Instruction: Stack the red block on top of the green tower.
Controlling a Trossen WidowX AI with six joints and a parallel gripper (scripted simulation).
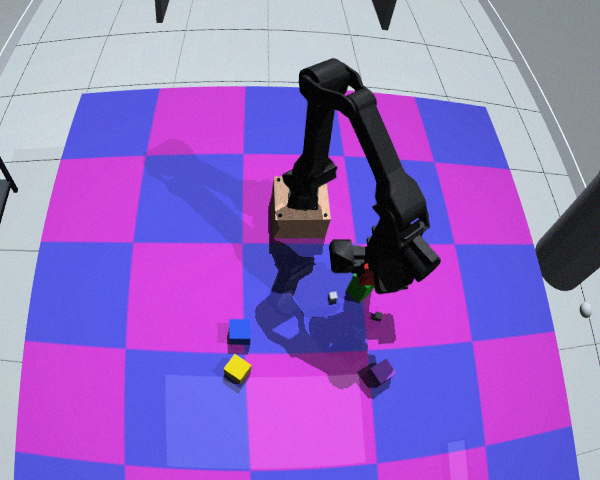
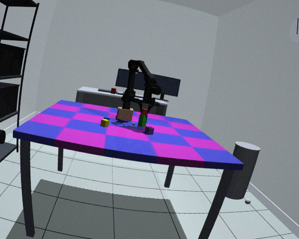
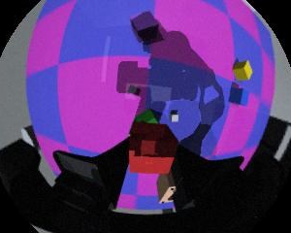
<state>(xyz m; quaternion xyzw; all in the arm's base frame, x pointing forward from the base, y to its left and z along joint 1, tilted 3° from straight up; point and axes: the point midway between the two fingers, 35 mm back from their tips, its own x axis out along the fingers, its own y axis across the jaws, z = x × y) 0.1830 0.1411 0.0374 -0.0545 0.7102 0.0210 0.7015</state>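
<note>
Right now the red block is 10 mm above my gripper tip. Also, from my gripper tip: blue block (120 mm ahead, 250 mm to the right, 70 mm below); then yellow block (200 mm ahead, 250 mm to the right, 70 mm below); then purple block (190 mm ahead, 40 mm to the left, 70 mm below).
</note>
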